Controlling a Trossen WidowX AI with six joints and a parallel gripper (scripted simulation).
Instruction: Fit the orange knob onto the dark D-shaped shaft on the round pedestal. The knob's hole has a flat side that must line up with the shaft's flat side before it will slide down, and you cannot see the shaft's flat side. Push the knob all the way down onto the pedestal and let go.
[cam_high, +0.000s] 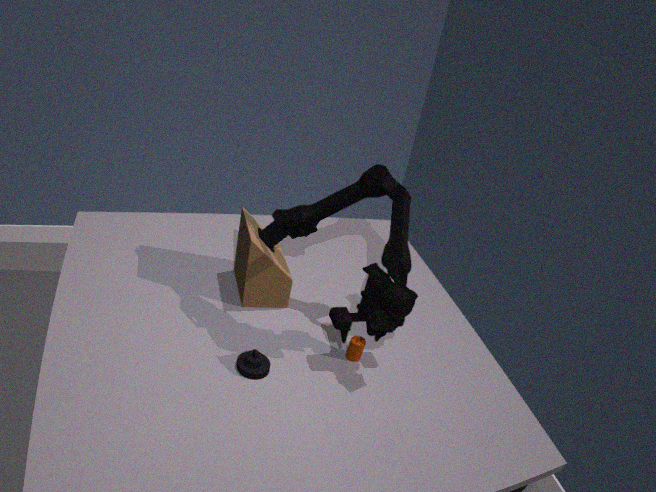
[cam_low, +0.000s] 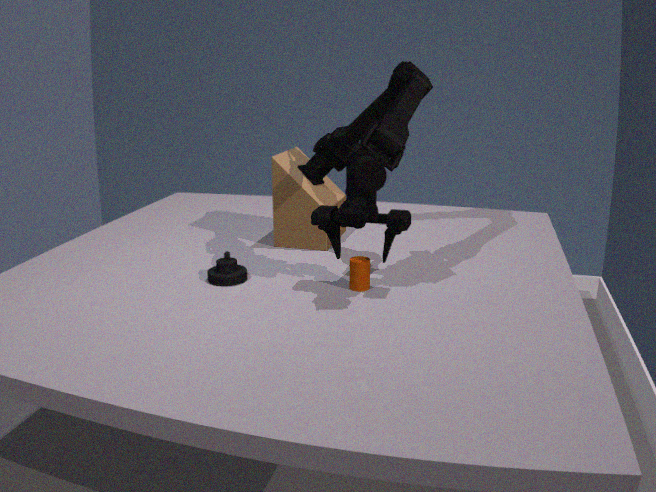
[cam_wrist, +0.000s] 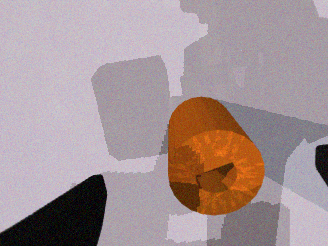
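Now: gripper tip 3 cm above the orange knob. The rest, counted from my gripper tip: dark round pedestal (6 cm ahead, 28 cm to the right, 3 cm below).
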